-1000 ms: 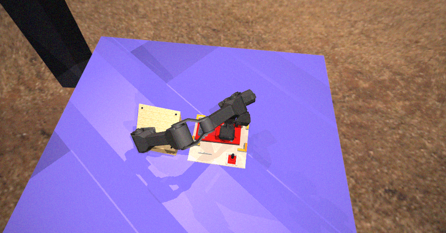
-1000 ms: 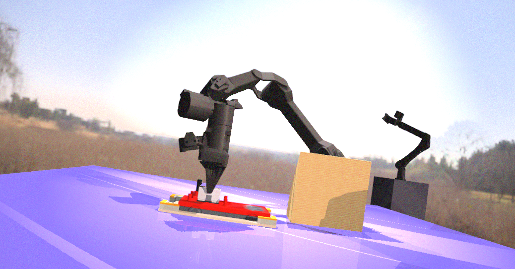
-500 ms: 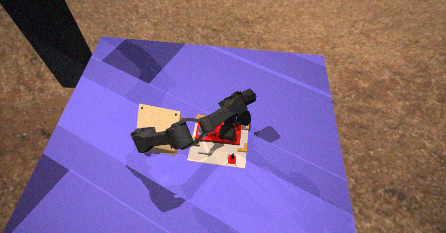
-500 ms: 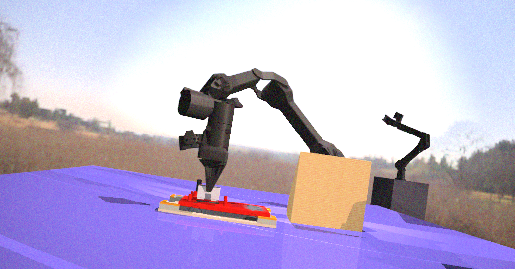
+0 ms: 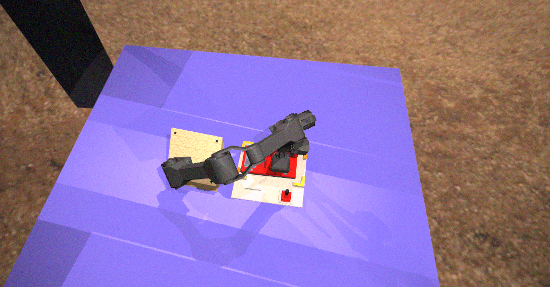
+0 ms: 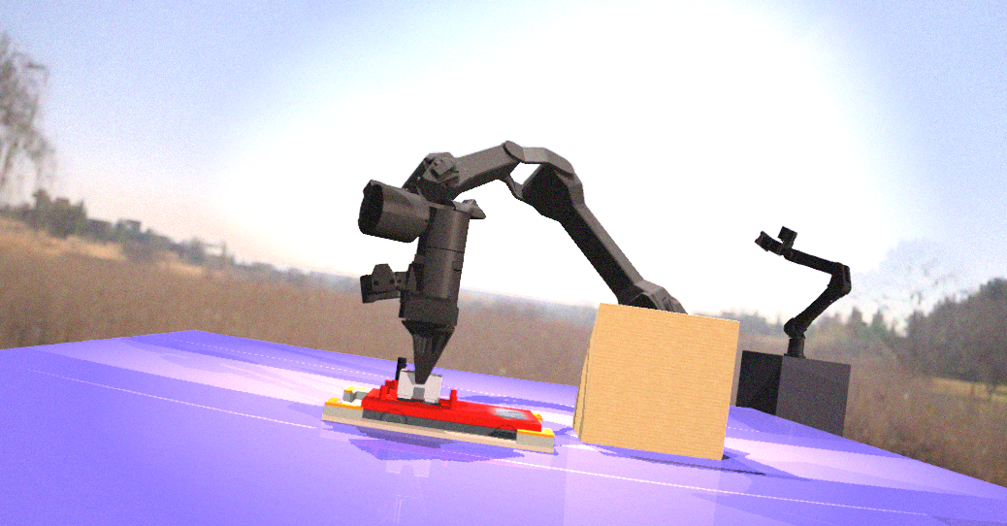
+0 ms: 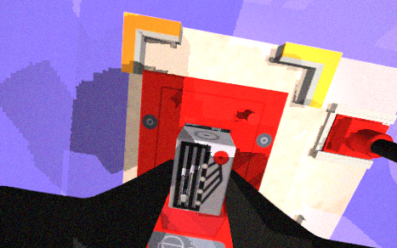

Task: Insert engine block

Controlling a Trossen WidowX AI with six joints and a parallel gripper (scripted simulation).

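Right now the beige base plate is 3 cm behind my gripper tip, 3 cm to the right of it and 4 cm below it. From my gripper tip the other things lie so: black peg (2 cm ahead, 13 cm to the right, 1 cm below); then grey engine block (1 cm below).
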